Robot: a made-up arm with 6 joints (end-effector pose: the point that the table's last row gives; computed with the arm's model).
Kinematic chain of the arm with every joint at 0, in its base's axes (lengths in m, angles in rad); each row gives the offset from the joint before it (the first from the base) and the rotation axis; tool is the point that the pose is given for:
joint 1: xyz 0 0 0.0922 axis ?
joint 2: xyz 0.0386 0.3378 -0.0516 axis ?
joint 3: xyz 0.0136 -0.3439 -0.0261 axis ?
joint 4: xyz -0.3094 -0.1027 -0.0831 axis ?
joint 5: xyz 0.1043 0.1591 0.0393 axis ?
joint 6: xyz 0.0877 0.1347 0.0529 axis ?
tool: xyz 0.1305 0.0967 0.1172
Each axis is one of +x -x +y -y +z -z.
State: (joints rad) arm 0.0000 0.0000 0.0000 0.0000 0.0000 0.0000
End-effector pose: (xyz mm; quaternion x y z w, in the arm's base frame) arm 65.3 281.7 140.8 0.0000 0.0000 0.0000 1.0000
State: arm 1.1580 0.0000 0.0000 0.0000 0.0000 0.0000
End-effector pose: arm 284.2 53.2 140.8 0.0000 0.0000 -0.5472 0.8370
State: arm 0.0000 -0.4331 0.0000 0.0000 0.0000 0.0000
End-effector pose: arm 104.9 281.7 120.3 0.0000 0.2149 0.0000 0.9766
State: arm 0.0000 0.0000 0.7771 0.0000 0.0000 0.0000
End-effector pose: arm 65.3 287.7 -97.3 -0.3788 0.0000 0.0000 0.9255
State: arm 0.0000 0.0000 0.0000 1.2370 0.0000 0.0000
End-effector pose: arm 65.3 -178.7 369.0 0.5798 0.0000 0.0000 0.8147
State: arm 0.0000 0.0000 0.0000 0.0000 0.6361 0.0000
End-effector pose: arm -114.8 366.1 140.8 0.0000 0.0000 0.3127 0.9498
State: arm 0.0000 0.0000 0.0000 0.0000 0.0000 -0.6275
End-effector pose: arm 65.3 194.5 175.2 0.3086 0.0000 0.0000 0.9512
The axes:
joint 1: -z
joint 2: -y
joint 3: -x
joint 4: +x
joint 5: +z
joint 6: -x

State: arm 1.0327 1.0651 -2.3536 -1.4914 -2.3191 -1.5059
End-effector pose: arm -123.6 138.9 -205.4 -0.5002 0.6592 0.4794 0.2921
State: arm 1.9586 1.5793 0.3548 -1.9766 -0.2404 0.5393
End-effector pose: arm -446.9 -333.8 130.9 0.4903 -0.4409 0.4421 0.6081
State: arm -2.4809 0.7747 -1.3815 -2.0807 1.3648 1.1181
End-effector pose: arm -258.5 -333.6 -524.5 -0.0259 0.8543 -0.4813 0.1944
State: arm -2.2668 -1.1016 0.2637 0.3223 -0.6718 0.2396
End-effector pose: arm -197.6 102.3 -30.7 -0.5866 0.0057 0.6038 0.5397
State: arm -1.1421 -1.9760 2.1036 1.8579 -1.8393 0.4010
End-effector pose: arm 221.5 231.7 -84.1 -0.9239 0.0171 -0.0888 0.3717
